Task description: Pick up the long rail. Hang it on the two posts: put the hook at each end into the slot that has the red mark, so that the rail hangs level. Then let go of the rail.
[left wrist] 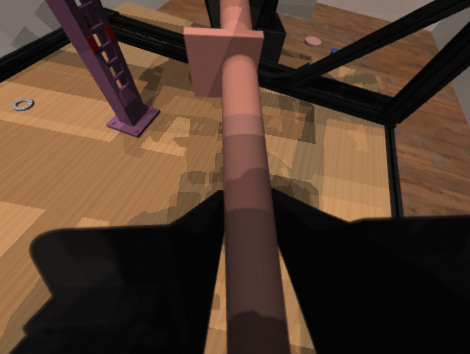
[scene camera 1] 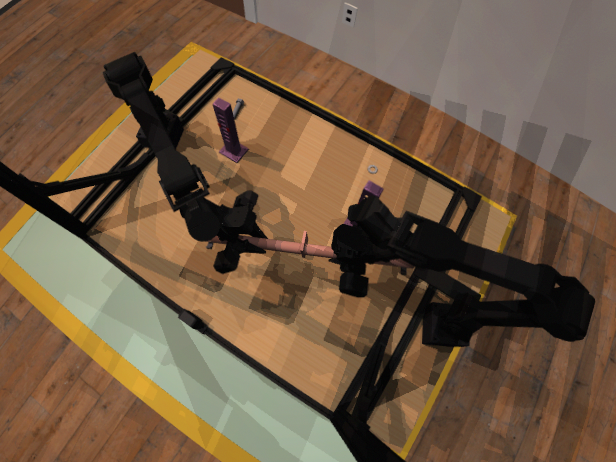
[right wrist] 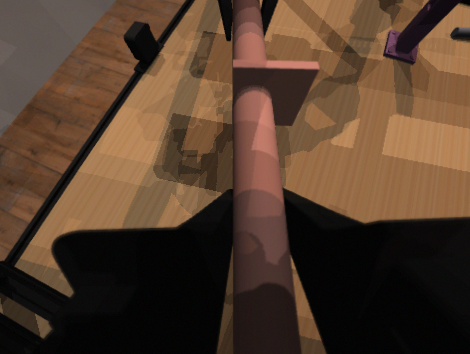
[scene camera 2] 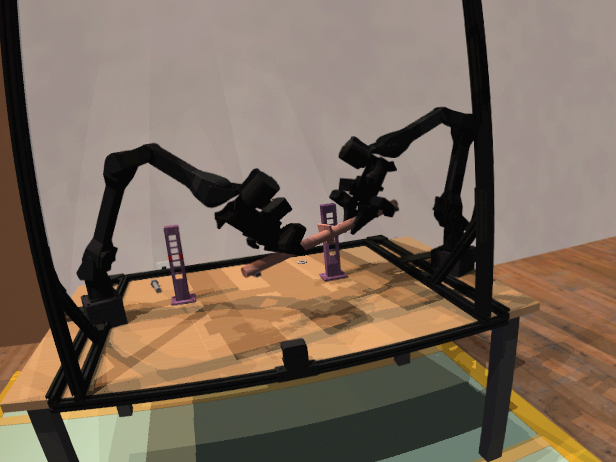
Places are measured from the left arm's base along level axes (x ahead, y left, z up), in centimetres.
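Pixels of known places: left gripper, fingertip midpoint: [left wrist: 245,196] [scene camera 1: 266,247] [right wrist: 244,42] [scene camera 2: 301,253]; right gripper, fingertip midpoint: [scene camera 1: 330,254] [right wrist: 254,195] [scene camera 2: 347,233]; left arm's base at its link origin: [scene camera 2: 100,296]; right arm's base at its link origin: [left wrist: 261,21] [scene camera 1: 450,323].
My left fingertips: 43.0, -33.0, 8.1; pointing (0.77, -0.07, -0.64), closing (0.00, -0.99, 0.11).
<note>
For each thing: its middle in the pictures, then the offset to it from my left fingertips, as dx, dy, dz. "spot": a spot on its surface instead.
- long pink rail at the middle of its body: [right wrist: 257,98] [left wrist: 233,69] [scene camera 1: 303,247] [scene camera 2: 327,233] +8.5, +0.8, +2.7
- left purple post at the middle of its body: [scene camera 2: 177,264] [scene camera 1: 228,129] -19.7, +33.1, -4.7
- right purple post at the middle of its body: [left wrist: 103,56] [scene camera 1: 365,208] [scene camera 2: 330,241] +21.4, +16.9, -4.7
- small grey hook at a spot on its surface: [scene camera 2: 257,274] [scene camera 1: 207,248] spot: -13.6, -2.9, -0.8
- grey bolt at the middle of its body: [scene camera 2: 156,286] [scene camera 1: 236,109] -23.1, +48.4, -14.5
- grey ring at the middle of its body: [left wrist: 22,104] [scene camera 1: 372,169] [scene camera 2: 301,262] +23.3, +35.8, -15.4
- black block at a spot on its surface: [scene camera 2: 295,354] [right wrist: 135,38] [scene camera 1: 186,323] spot: -16.8, -19.9, -12.0
The long pink rail [scene camera 1: 285,245] [scene camera 2: 318,239] [left wrist: 243,150] [right wrist: 255,150], with a square plate at its middle, is held in the air above the table. My left gripper [scene camera 1: 260,244] [scene camera 2: 300,246] [left wrist: 245,196] is shut on it on one side of the plate. My right gripper [scene camera 1: 345,254] [scene camera 2: 356,224] [right wrist: 254,195] is shut on it on the other side. The left purple post [scene camera 1: 227,131] [scene camera 2: 175,265] [right wrist: 425,25] stands upright with a red mark partway up. The right purple post [scene camera 1: 372,189] [scene camera 2: 328,212] [left wrist: 95,60] is partly hidden by my right arm in scene camera 1. A small grey hook [scene camera 1: 209,245] [scene camera 2: 257,274] shows at the rail's left end.
A grey bolt [scene camera 1: 239,107] [scene camera 2: 156,285] [right wrist: 462,34] lies beside the left post. A grey ring [scene camera 1: 372,169] [scene camera 2: 301,262] [left wrist: 23,104] lies behind the right post. The black frame [scene camera 1: 345,125] [scene camera 2: 200,390] runs around the table. A black block [scene camera 1: 190,319] [scene camera 2: 295,354] [right wrist: 141,42] stands on its front bar.
</note>
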